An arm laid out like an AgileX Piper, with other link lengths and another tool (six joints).
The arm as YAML. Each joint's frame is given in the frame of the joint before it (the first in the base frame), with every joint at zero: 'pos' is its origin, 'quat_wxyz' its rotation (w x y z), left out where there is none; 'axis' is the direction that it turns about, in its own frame. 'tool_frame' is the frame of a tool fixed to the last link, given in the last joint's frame.
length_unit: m
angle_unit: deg
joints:
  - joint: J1
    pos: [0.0, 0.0, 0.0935]
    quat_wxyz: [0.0, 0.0, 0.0, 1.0]
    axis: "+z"
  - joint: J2
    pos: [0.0, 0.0, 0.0]
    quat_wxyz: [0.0, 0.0, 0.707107, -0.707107]
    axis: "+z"
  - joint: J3
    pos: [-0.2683, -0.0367, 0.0]
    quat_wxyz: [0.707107, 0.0, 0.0, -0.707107]
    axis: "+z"
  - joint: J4
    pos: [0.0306, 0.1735, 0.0]
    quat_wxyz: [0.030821, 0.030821, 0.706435, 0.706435]
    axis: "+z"
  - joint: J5
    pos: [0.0, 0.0, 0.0]
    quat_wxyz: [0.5, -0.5, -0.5, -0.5]
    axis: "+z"
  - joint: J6
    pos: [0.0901, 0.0, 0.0]
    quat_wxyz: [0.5, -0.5, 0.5, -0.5]
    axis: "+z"
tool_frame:
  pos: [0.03, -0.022, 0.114]
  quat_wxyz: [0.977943, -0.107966, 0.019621, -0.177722]
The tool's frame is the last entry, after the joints.
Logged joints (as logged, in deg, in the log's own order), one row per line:
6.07, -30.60, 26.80, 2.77, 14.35, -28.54
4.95, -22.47, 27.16, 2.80, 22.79, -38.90
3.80, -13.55, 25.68, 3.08, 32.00, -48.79
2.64, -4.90, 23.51, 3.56, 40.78, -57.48
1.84, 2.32, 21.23, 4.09, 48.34, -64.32
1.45, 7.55, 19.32, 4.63, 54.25, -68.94
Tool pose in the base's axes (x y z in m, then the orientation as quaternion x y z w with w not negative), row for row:
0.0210, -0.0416, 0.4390, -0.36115, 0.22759, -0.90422, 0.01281
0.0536, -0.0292, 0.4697, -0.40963, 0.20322, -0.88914, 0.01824
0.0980, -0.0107, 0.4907, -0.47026, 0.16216, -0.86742, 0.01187
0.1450, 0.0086, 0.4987, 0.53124, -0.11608, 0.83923, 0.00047
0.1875, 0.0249, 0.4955, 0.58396, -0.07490, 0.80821, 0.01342
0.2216, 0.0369, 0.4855, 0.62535, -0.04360, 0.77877, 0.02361
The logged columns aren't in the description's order. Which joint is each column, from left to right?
Columns, left to right: J6, J5, J4, J1, J2, J3.
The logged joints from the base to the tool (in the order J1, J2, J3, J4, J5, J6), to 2 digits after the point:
2.77, 14.35, -28.54, 26.80, -30.60, 6.07
2.80, 22.79, -38.90, 27.16, -22.47, 4.95
3.08, 32.00, -48.79, 25.68, -13.55, 3.80
3.56, 40.78, -57.48, 23.51, -4.90, 2.64
4.09, 48.34, -64.32, 21.23, 2.32, 1.84
4.63, 54.25, -68.94, 19.32, 7.55, 1.45

